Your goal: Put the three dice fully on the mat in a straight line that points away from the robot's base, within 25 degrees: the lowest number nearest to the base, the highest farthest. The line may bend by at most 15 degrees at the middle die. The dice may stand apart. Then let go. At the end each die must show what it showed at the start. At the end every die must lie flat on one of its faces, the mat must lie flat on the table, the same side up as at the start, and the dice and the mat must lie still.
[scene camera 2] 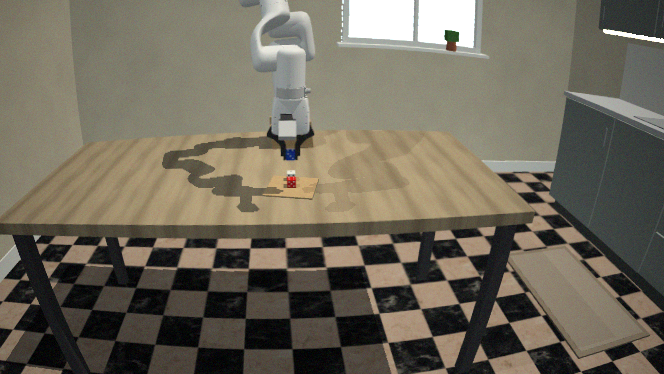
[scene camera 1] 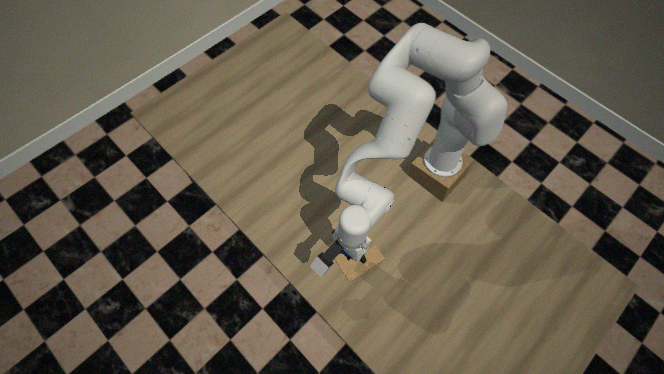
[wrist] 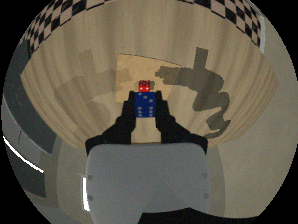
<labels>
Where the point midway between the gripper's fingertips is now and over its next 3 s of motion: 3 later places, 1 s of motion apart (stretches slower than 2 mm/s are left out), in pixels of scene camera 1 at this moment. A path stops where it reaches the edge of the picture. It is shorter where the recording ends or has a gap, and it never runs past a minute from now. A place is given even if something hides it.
The gripper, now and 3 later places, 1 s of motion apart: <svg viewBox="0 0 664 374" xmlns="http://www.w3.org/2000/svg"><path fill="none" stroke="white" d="M347 252L345 260L345 262L345 261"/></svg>
</labels>
